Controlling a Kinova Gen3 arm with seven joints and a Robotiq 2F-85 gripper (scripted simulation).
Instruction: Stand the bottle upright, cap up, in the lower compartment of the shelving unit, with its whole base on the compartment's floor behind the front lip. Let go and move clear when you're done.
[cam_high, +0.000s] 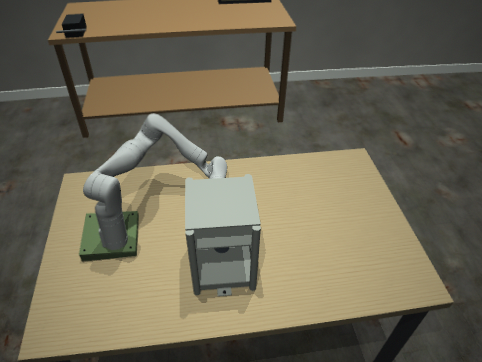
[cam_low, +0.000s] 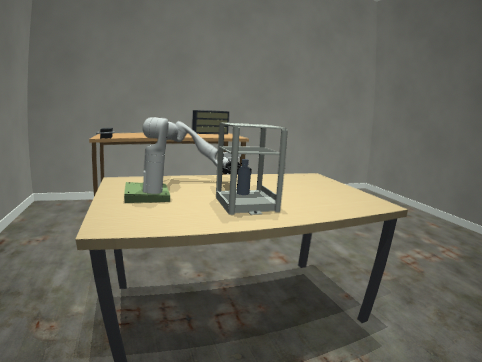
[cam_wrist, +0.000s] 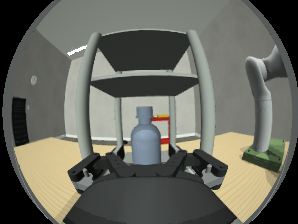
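The pale blue bottle lies 5 cm to the right of my hand and 1 cm above it. Round my hand: grey shelving unit: 11 cm to the right, 5 cm above.
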